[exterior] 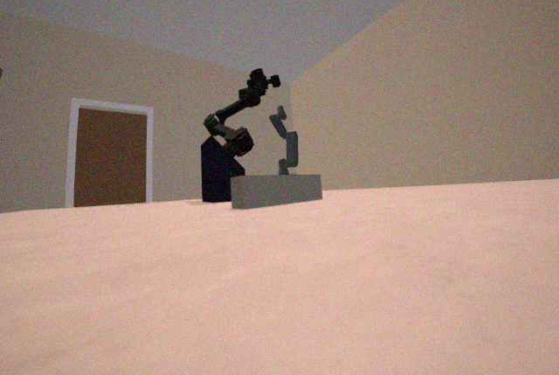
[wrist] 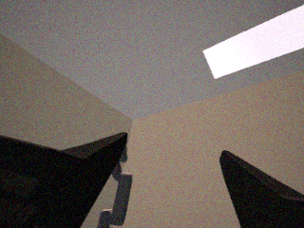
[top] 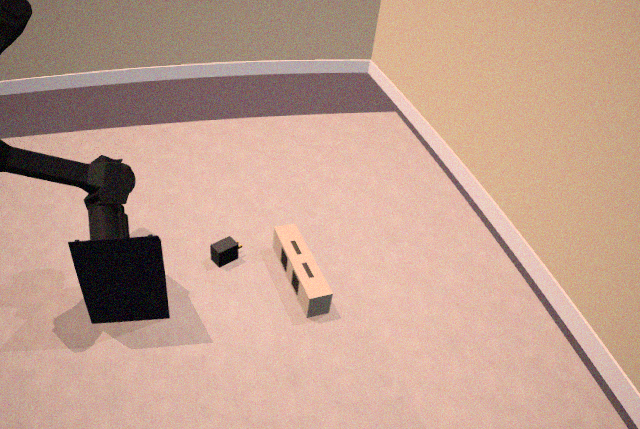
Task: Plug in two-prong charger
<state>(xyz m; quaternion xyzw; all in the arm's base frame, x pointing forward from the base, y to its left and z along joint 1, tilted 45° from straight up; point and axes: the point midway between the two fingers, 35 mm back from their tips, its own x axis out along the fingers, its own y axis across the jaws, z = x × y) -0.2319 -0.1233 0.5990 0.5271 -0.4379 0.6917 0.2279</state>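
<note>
My gripper tip is 66 cm above the charger, 48 cm short of it and 26 cm to the left of it.
</note>
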